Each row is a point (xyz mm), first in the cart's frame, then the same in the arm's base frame.
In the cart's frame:
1: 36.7 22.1 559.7
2: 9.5 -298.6 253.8
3: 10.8 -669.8 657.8
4: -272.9 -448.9 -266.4
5: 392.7 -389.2 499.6
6: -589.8 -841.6 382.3
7: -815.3 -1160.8 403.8
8: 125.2 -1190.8 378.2
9: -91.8 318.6 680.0
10: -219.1 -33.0 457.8
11: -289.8 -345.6 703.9
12: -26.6 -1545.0 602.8
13: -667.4 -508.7 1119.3
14: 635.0 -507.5 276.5
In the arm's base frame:
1: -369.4 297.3 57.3
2: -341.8 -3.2 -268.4
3: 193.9 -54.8 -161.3
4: -629.3 -486.0 -507.5
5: -38.6 331.0 -377.4
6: 19.4 -706.0 -53.3
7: 221.3 -1041.0 -40.0
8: 412.7 -343.5 -642.4
9: -532.0 399.0 343.9
10: -446.8 35.1 121.4
11: -71.7 -97.2 192.7
12: 788.0 -567.8 -554.0
13: 244.7 -325.3 628.1
14: -50.7 374.6 -724.5

